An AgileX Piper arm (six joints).
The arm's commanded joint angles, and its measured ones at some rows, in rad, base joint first. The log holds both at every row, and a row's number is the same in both.
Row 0, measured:
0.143 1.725 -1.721 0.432 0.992 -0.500
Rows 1 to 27, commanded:
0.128 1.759 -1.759 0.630 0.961 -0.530
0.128 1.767 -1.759 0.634 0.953 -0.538
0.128 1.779 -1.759 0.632 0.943 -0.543
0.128 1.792 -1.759 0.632 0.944 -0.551
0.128 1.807 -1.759 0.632 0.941 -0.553
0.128 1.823 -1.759 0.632 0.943 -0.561
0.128 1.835 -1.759 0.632 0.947 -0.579
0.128 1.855 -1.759 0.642 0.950 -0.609
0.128 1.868 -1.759 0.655 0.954 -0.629
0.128 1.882 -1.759 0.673 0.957 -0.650
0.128 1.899 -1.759 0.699 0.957 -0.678
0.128 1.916 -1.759 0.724 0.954 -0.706
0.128 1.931 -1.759 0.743 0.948 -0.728
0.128 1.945 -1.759 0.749 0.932 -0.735
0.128 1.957 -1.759 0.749 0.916 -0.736
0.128 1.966 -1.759 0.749 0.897 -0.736
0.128 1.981 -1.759 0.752 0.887 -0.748
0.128 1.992 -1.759 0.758 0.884 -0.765
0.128 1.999 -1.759 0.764 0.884 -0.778
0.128 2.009 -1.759 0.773 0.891 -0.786
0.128 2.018 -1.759 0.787 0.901 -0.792
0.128 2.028 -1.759 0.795 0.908 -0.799
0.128 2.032 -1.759 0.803 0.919 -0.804
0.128 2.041 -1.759 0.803 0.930 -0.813
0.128 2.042 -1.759 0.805 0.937 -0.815
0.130 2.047 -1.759 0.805 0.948 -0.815
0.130 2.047 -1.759 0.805 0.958 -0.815
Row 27, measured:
0.135 2.044 -1.753 0.785 0.928 -0.797
